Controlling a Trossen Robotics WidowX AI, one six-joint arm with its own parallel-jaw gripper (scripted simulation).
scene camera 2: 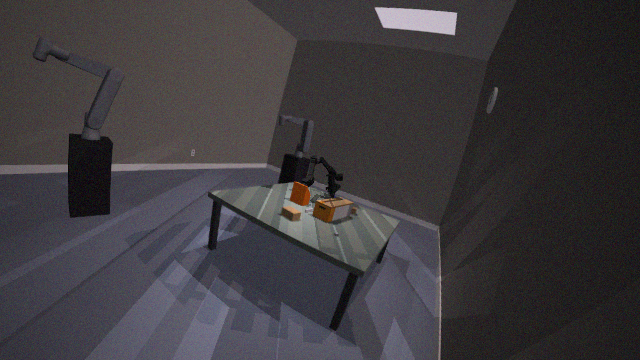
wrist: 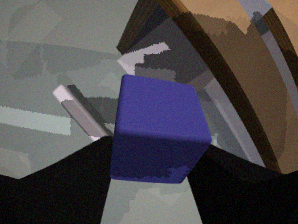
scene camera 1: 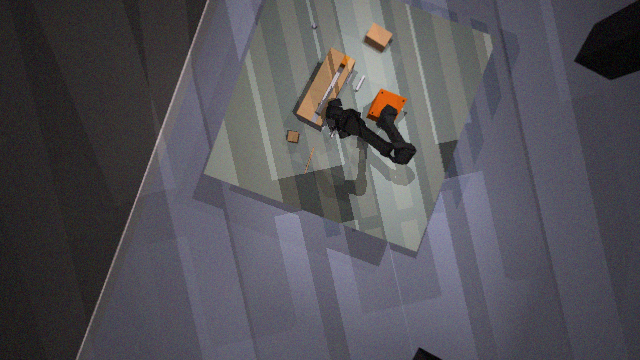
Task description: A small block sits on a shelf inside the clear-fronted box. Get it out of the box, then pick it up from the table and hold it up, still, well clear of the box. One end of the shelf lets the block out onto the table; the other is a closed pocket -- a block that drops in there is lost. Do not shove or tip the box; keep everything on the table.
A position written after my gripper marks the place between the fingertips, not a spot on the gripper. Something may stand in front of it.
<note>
I see my gripper (wrist: 148, 144), a clear-fronted box (scene camera 1: 336, 71) and a blue block (wrist: 160, 133).
The clear-fronted box also shows in scene camera 2 (scene camera 2: 328, 210) and in the wrist view (wrist: 235, 62). Scene camera 1 misses the blue block, which is hidden by my gripper.
</note>
